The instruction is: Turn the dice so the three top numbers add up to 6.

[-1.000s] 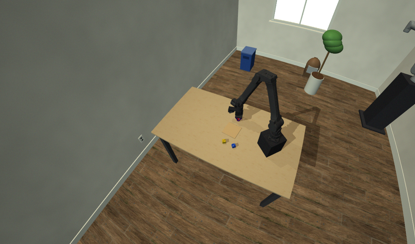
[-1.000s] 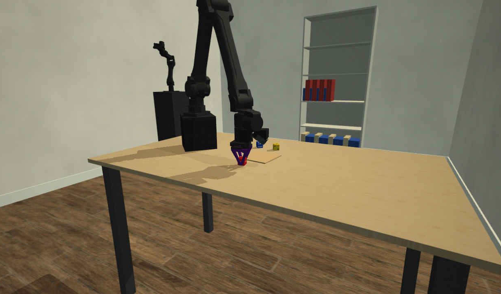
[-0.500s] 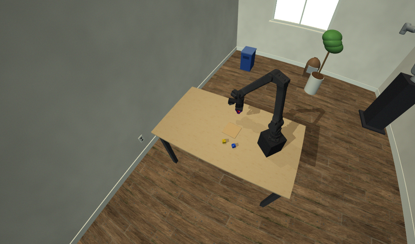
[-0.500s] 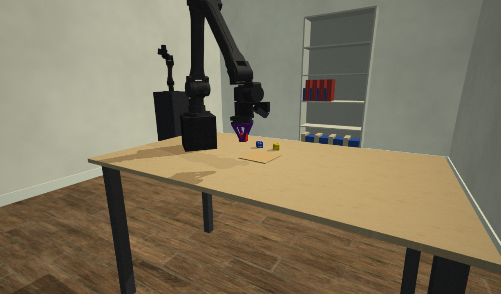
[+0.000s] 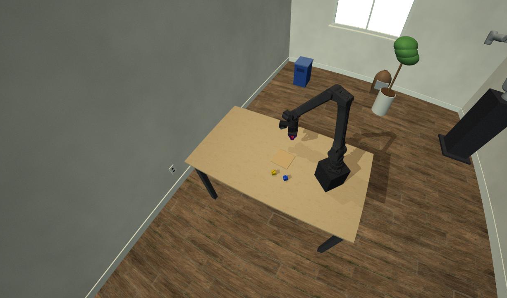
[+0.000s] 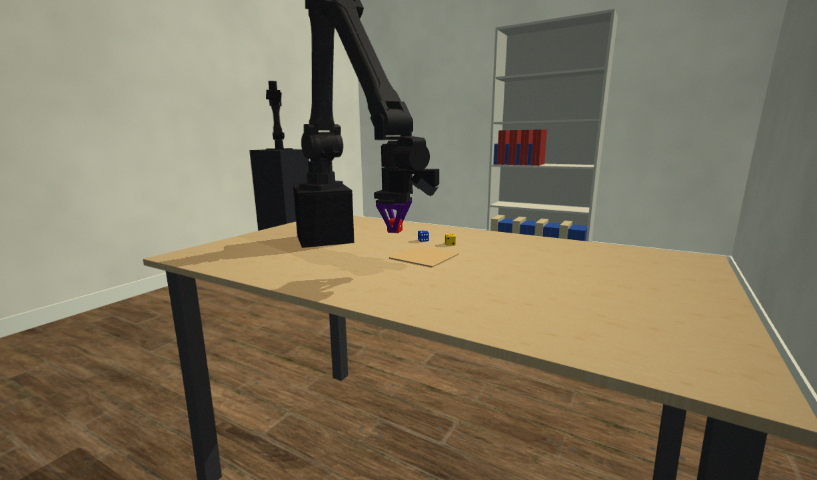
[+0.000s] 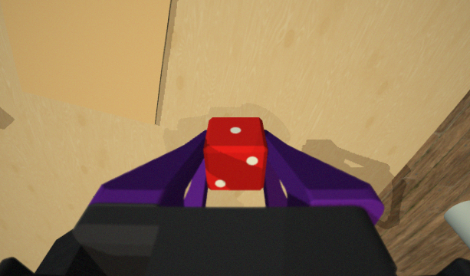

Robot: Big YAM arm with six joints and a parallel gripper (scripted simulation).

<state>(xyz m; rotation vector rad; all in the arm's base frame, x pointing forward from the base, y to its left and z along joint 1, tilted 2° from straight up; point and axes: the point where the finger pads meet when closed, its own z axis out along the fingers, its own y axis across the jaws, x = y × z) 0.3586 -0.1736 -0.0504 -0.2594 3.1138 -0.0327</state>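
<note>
Right now my hand is 14 cm to the right of the tan mat, 11 cm above it and 1 cm short of it. Round my hand: blue die: 30 cm to the left, 9 cm below, 6 cm behind; red die: 1 cm above; yellow die: 29 cm to the left, 9 cm below, 3 cm ahead.
</note>
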